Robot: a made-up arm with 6 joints.
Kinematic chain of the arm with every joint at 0, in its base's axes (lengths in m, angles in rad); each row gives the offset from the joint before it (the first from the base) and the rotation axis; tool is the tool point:
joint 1: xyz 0 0 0.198 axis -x
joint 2: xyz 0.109 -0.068 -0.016 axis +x
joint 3: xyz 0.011 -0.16 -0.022 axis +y
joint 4: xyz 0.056 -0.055 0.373 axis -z
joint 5: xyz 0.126 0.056 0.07 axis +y
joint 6: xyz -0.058 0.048 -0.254 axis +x
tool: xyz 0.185 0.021 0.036
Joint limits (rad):
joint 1: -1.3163..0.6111
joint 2: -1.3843..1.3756
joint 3: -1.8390..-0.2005
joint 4: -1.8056..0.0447
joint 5: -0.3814..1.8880
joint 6: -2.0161..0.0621
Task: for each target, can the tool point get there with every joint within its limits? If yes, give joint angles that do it. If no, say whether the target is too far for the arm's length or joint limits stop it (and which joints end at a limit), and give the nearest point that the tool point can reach.
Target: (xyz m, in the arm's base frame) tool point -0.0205 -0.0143 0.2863
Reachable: yes | joints 0.0625 -1.0476 -0.4576 -1.4730 0.4385 -0.8724
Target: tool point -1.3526 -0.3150 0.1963
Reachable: no: too far | nearest point -0.3262 -0.2966 0.1964 | short by 1.027 m
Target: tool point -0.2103 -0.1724 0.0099
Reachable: yes | joints 0.3309 0.7721 -1.4863 -0.6298 1.5856 -1.1401
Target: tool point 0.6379 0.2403 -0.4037
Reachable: no: joint limits stop it (at a limit: joint 1, joint 2, joint 3, joint 4, joint 5, joint 6) | nearest point 0.4800 -0.0295 -0.1674 | short by 0.392 m
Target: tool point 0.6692 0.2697 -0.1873
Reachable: no: joint limits stop it (at a limit: joint 1, joint 2, joint 3, joint 4, joint 5, joint 6) | nearest point 0.4800 -0.0295 -0.1674 | short by 0.355 m
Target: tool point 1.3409 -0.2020 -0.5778
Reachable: no: too far | nearest point 0.4800 -0.0924 -0.1567 | short by 0.965 m
